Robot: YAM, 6 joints.
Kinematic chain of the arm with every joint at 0, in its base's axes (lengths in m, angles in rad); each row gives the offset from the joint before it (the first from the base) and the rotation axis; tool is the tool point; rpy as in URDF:
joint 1: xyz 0 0 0.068 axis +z
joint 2: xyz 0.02 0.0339 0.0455 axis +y
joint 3: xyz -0.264 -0.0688 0 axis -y
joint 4: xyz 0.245 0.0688 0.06 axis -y
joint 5: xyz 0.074 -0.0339 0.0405 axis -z
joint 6: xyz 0.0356 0 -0.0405 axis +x
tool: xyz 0 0 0 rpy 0 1.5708 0
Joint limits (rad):
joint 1: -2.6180..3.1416
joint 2: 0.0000..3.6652
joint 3: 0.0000..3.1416
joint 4: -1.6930..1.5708
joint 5: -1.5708..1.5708
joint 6: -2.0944..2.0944
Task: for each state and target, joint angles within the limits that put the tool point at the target. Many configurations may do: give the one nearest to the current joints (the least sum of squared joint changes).
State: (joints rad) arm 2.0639 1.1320 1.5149 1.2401 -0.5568 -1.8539
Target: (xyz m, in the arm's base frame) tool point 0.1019 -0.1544 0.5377
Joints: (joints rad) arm 2.2582 0.4881 1.3891 1.4877 -0.5702 -1.8539
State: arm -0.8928 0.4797 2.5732 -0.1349 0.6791 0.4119
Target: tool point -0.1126 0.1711 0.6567
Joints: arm -1.0914 0.8433 2.4252 -0.1530 0.6308 0.4119
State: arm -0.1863 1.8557 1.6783 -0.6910 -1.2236 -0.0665
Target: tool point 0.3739 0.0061 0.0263
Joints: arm -0.0718 2.3887 1.3456 -0.7037 -1.1792 -0.0665
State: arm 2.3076 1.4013 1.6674 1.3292 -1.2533 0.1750
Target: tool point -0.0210 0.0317 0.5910
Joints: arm 1.5788 1.0045 1.4534 1.5335 -0.6221 0.1750
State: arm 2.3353 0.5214 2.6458 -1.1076 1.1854 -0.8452
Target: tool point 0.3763 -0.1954 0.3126
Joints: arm 2.5843 0.0597 2.5071 -1.4553 1.2008 -0.8452
